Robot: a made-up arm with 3 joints. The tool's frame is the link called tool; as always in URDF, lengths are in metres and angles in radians.
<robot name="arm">
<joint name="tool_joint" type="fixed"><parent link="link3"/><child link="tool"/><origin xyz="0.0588 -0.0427 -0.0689" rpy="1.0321 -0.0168 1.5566"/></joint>
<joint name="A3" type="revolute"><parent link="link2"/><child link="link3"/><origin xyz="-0.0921 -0.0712 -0.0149" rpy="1.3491 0.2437 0.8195"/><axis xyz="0 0 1"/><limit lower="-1.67" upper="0.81"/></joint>
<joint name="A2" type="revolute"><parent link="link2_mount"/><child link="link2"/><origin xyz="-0.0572 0.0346 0.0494" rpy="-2.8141 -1.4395 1.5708"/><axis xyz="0 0 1"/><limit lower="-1.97" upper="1.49"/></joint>
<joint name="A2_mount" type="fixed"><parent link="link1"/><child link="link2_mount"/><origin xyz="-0.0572 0.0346 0.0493" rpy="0 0 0"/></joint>
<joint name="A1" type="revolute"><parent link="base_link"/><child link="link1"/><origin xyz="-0.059 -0.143 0.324" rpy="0.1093 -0.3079 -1.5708"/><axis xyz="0 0 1"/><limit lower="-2.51" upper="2.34"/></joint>
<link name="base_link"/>
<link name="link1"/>
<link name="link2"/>
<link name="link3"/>
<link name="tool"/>
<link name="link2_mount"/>
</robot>
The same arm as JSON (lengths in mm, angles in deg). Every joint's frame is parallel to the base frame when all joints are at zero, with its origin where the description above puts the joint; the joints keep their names.
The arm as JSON. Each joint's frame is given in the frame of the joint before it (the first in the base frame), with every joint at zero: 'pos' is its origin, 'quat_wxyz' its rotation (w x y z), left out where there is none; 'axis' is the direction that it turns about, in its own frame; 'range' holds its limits. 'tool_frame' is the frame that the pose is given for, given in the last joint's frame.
{
  "length_unit": "mm",
  "angle_unit": "deg",
  "joints": [
    {
      "joint": "A1",
      "pos": [
        -59.0,
        -143.0,
        324.0
      ],
      "axis": [
        -0.109097,
        0.301291,
        0.947271
      ],
      "range": [
        -143.81,
        134.07
      ]
    },
    {
      "joint": "A2",
      "pos": [
        58.0,
        141.0,
        66.0
      ],
      "axis": [
        0.946633,
        0.30021,
        -0.117304
      ],
      "range": [
        -112.87,
        85.37
      ]
    },
    {
      "joint": "A3",
      "pos": [
        -39.0,
        32.0,
        -106.0
      ],
      "axis": [
        0.0168,
        0.858218,
        0.513011
      ],
      "range": [
        -95.68,
        46.41
      ]
    }
  ],
  "tool_frame": {
    "pos": [
      -43.0,
      -89.0,
      16.0
    ],
    "quat_wxyz": [
      1.0,
      0.000017,
      0.000017,
      0.000008
    ]
  }
}

